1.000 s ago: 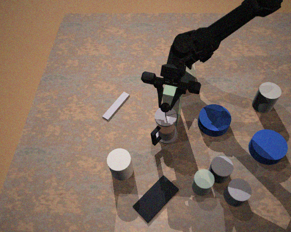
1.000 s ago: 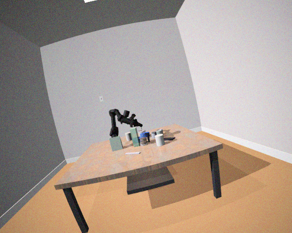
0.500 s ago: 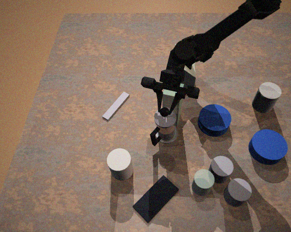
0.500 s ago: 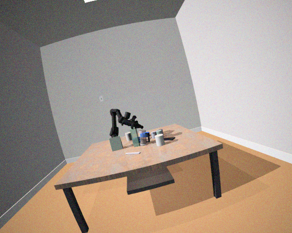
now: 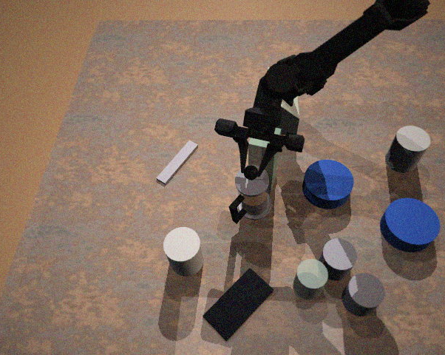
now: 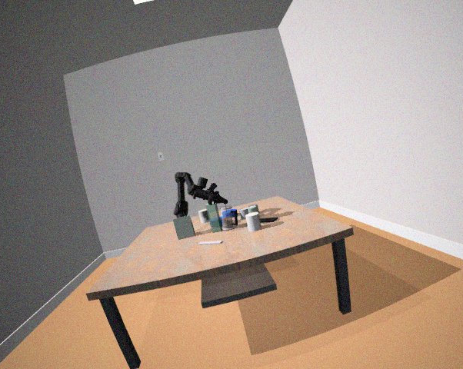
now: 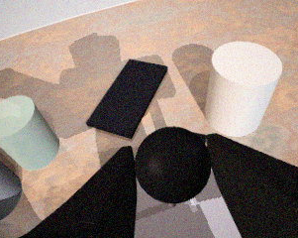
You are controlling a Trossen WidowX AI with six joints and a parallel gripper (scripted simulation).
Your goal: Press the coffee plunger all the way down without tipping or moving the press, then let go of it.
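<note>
The glass coffee press is 9 cm below my gripper tip. Also, from my gripper tip: white strip: 22 cm to the right, 18 cm below, 13 cm behind; then black slab: 22 cm ahead, 18 cm below, 1 cm to the left; then tall pale green box: 10 cm behind, 9 cm below, 2 cm to the left.
</note>
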